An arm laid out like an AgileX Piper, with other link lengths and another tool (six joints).
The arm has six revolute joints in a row. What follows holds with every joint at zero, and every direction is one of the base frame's. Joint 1 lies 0.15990 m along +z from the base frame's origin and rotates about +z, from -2.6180 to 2.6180 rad. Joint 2 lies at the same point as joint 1 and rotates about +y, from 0.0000 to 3.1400 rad. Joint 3 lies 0.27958 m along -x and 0.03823 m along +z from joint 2 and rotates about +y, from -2.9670 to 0.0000 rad. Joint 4 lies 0.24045 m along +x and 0.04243 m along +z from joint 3 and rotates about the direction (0.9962, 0, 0.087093), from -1.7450 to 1.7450 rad. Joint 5 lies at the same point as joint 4 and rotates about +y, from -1.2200 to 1.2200 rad. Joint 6 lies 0.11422 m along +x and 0.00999 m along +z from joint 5 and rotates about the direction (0.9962, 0, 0.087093), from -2.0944 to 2.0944 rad. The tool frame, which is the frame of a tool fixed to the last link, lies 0.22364 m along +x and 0.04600 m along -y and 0.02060 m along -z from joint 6; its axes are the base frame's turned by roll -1.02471, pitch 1.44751 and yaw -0.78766 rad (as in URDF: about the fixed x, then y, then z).
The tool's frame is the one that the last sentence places.
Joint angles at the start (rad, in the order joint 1, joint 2, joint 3, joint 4, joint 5, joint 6):
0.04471 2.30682 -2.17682 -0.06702 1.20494 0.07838
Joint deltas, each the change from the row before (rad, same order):
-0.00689 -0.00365 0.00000 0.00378 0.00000 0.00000
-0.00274 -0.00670 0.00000 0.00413 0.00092 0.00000
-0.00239 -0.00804 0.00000 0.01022 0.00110 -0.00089
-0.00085 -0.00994 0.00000 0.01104 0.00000 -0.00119
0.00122 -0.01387 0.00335 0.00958 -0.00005 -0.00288
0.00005 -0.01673 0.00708 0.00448 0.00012 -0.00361
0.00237 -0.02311 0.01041 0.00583 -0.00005 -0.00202
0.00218 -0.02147 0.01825 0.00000 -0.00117 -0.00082
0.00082 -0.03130 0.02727 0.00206 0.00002 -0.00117
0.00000 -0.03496 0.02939 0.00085 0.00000 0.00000
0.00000 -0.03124 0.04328 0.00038 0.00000 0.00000
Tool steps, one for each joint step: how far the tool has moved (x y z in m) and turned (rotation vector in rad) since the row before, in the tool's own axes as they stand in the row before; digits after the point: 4 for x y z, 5 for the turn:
-0.0005 -0.0021 -0.0020 -0.00122 -0.00504 0.00709
-0.0014 0.0004 -0.0029 -0.00278 -0.00652 0.00298
-0.0017 0.0025 -0.0028 -0.00854 -0.00797 0.00361
-0.0028 0.0037 -0.0033 -0.00977 -0.01065 0.00144
-0.0028 0.0046 -0.0043 -0.00912 -0.01034 -0.00284
-0.0021 0.0025 -0.0056 -0.00397 -0.00888 -0.00406
-0.0027 0.0047 -0.0073 -0.00599 -0.01208 -0.00493
0.0006 0.0025 -0.0057 -0.00071 -0.00365 -0.00377
0.0020 0.0030 -0.0082 -0.00213 -0.00368 -0.00207
0.0022 0.0025 -0.0095 -0.00064 -0.00551 -0.00096
0.0090 0.0016 -0.0053 -0.00068 0.01169 0.00284

